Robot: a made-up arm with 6 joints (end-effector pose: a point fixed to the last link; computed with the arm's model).
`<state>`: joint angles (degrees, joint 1 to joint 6).
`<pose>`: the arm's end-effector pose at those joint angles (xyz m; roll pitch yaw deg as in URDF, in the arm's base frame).
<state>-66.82 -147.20 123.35 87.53 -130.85 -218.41</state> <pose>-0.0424 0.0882 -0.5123 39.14 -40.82 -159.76</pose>
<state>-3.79 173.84 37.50 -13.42 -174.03 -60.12</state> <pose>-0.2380 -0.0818 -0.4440 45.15 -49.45 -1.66</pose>
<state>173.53 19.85 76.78 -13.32 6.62 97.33</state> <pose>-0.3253 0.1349 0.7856 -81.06 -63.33 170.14</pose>
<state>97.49 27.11 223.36 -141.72 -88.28 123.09</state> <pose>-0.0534 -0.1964 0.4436 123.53 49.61 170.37</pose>
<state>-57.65 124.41 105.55 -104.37 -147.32 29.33</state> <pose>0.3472 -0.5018 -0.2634 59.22 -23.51 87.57</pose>
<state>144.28 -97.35 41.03 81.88 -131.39 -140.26</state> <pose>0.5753 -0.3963 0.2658 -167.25 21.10 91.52</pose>
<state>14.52 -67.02 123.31 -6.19 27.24 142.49</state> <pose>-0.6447 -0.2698 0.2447 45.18 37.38 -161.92</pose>
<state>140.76 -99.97 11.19 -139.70 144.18 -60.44</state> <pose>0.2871 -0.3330 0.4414 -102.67 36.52 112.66</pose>
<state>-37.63 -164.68 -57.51 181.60 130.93 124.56</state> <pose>-0.0972 0.2013 0.1332 55.96 23.77 -38.95</pose>
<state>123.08 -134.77 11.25 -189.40 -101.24 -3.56</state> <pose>0.2262 -0.5282 0.0751 22.77 65.69 -34.02</pose>
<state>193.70 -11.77 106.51 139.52 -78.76 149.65</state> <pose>0.3100 -0.0028 0.7967 -131.42 10.48 54.06</pose>
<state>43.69 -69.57 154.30 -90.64 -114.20 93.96</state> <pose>-0.4869 -0.4636 0.1091 134.64 -16.07 115.34</pose>
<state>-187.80 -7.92 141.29 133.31 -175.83 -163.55</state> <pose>0.3793 -0.1213 0.6387 -65.08 33.60 168.56</pose>
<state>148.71 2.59 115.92 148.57 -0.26 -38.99</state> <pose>0.1020 -0.1619 0.8275 70.11 -66.45 -30.95</pose>
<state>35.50 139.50 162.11 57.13 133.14 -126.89</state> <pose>0.4674 0.2666 0.0838 -1.90 -5.89 177.47</pose>
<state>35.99 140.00 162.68 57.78 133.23 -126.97</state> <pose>0.4621 0.2697 0.0826 -1.39 -5.41 177.73</pose>
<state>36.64 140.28 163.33 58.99 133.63 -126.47</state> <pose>0.4554 0.2744 0.0843 -1.27 -4.18 178.18</pose>
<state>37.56 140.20 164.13 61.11 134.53 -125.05</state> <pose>0.4460 0.2820 0.0908 -1.76 -1.74 178.92</pose>
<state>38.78 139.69 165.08 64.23 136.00 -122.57</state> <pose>0.4335 0.2924 0.1025 -2.93 2.04 -179.97</pose>
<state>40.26 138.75 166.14 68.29 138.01 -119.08</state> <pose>0.4178 0.3053 0.1186 -4.70 7.02 -178.51</pose>
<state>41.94 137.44 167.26 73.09 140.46 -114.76</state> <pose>0.3991 0.3195 0.1380 -6.87 12.88 -176.73</pose>
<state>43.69 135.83 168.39 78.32 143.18 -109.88</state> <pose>0.3785 0.3335 0.1592 -9.21 19.18 -174.73</pose>
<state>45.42 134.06 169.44 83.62 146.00 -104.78</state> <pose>0.3572 0.3466 0.1802 -11.43 25.43 -172.56</pose>
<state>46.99 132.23 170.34 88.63 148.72 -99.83</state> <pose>0.3370 0.3577 0.2000 -13.33 31.18 -170.36</pose>
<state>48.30 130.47 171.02 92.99 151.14 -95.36</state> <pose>0.3196 0.3665 0.2174 -14.83 36.05 -168.30</pose>
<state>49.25 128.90 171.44 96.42 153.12 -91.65</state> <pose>0.3064 0.3727 0.2318 -15.95 39.81 -166.55</pose>
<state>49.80 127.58 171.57 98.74 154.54 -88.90</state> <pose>0.2982 0.3765 0.2429 -16.80 42.38 -165.31</pose>
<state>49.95 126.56 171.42 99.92 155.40 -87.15</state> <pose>0.2953 0.3781 0.2507 -17.51 43.80 -164.67</pose>
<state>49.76 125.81 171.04 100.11 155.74 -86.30</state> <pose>0.2968 0.3779 0.2558 -18.18 44.27 -164.64</pose>
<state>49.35 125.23 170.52 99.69 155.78 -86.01</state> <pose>0.3012 0.3767 0.2591 -18.82 44.16 -164.96</pose>
